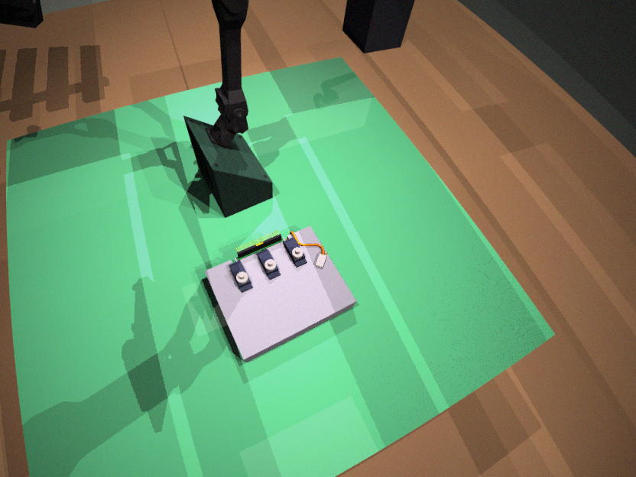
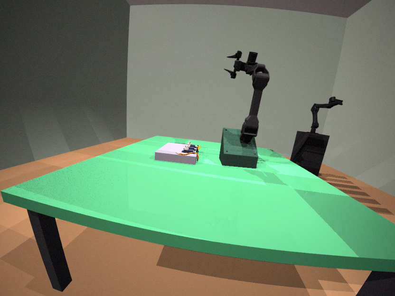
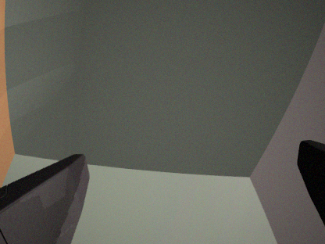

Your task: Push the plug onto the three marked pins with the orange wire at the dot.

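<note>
My gripper tip is now 62 cm above the yellow band, 25 cm to the right of it and 12 cm short of it. The rest, counted from my gripper tip: grey printed holder 67 cm below, 28 cm ahead, 26 cm to the left; then black pin header 63 cm below, 25 cm to the left, 12 cm ahead.
</note>
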